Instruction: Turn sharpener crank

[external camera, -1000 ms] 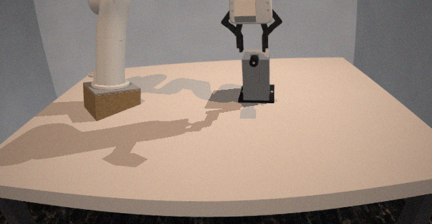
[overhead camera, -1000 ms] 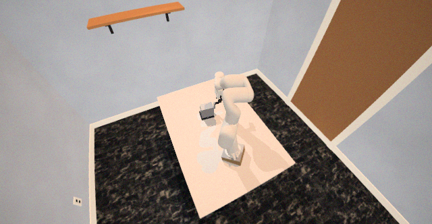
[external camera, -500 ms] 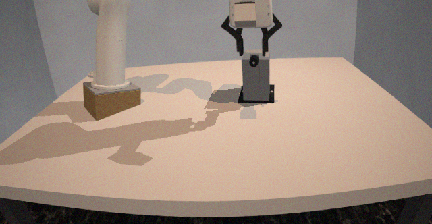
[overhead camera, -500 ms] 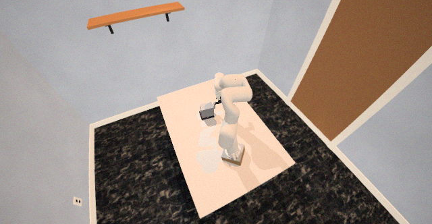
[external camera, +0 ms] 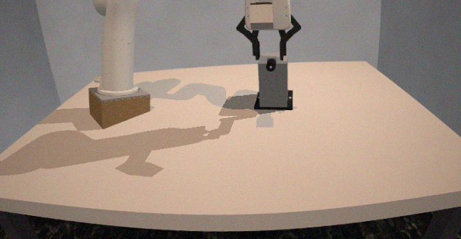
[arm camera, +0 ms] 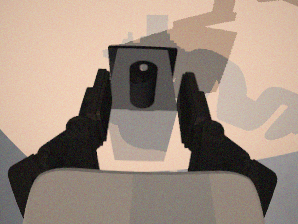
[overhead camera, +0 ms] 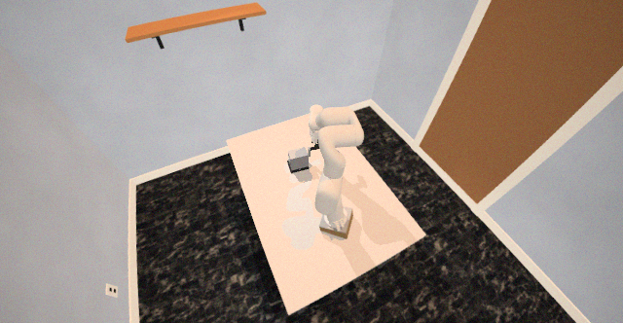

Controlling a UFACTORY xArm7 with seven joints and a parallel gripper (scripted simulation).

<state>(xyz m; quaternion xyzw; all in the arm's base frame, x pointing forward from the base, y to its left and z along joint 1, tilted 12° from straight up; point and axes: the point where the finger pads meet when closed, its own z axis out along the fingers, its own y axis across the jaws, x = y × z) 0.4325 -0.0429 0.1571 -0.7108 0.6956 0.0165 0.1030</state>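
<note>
Now: the black crank knob 2 cm to the left of my hand and 4 cm below it.
</note>
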